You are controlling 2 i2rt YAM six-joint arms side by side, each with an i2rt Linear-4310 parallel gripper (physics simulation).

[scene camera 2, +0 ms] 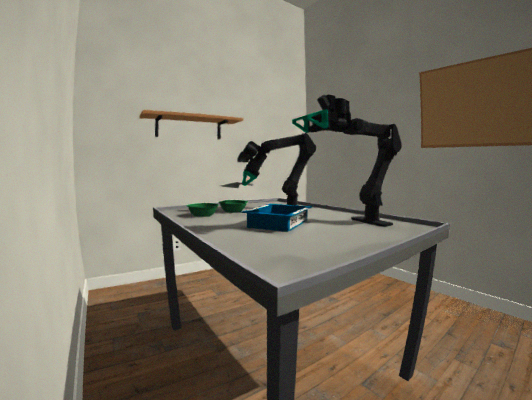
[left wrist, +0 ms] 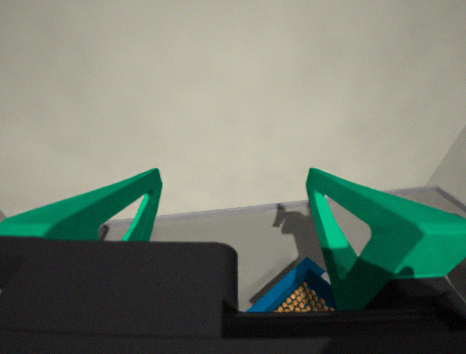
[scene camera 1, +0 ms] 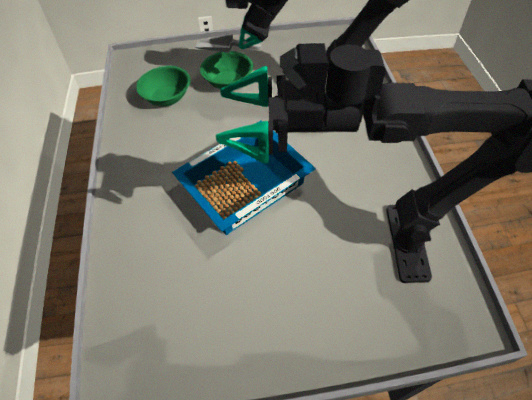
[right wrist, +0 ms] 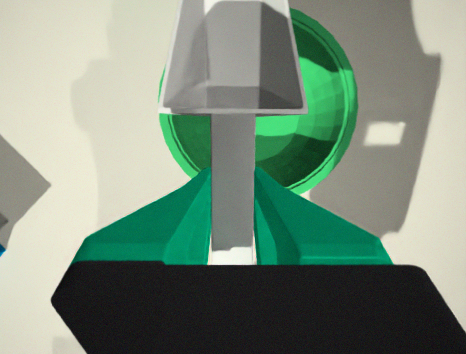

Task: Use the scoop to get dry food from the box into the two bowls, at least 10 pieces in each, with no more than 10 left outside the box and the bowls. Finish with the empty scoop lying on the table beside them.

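Places are measured from the left arm's base along level axes (x ahead, y left, z up), in millimetres.
Pixels of known places: left gripper, between the fingertips: [scene camera 2: 299,119] [left wrist: 233,176] [scene camera 1: 218,114]; right gripper, between the fingertips: [scene camera 2: 243,185] [scene camera 1: 241,46] [right wrist: 232,178]; left arm's base, origin of its link: [scene camera 2: 371,222] [scene camera 1: 407,242].
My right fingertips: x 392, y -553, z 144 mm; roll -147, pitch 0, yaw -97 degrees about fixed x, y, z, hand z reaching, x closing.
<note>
For each thing: its top centre in the pictures, then the offset to it from my right fingertips. "spot": a spot on its surface instead. Level surfaces: height alone.
- grey scoop, centre of its top: [right wrist: 232,89] [scene camera 1: 227,40] [scene camera 2: 236,182] dx +37, dy -5, dz +17 mm
- bowl, a spot on its surface: [right wrist: 325,110] spot: dx +44, dy -90, dz -117 mm
- blue box, centre of its top: [left wrist: 336,348] [scene camera 1: 243,170] [scene camera 2: 279,209] dx -13, dy +384, dz -80 mm
- table, height of its surface: dz -144 mm
The grey scoop [scene camera 1: 215,43] [scene camera 2: 231,185] [right wrist: 233,55] is held in the air by its handle; its pan looks empty. My right gripper [scene camera 1: 243,44] [scene camera 2: 246,182] [right wrist: 232,178] is shut on that handle. Two green bowls [scene camera 1: 162,85] [scene camera 1: 225,70] [scene camera 2: 202,209] [scene camera 2: 233,205] stand side by side, with no food visible in them. In the right wrist view, one bowl [right wrist: 325,110] shows behind the scoop. The blue box [scene camera 1: 200,198] [scene camera 2: 265,220] [left wrist: 285,287] holds brown food pieces [scene camera 1: 227,190] [left wrist: 302,300] toward one end. My left gripper [scene camera 1: 220,114] [scene camera 2: 300,126] [left wrist: 233,176] is open and empty, high above the table.
The table [scene camera 1: 200,310] [scene camera 2: 300,255] has a raised rim along its edges. The left arm reaches over the box's far side in scene camera 1. A wall shelf [scene camera 2: 192,117] and a brown board [scene camera 2: 475,105] are on the walls.
</note>
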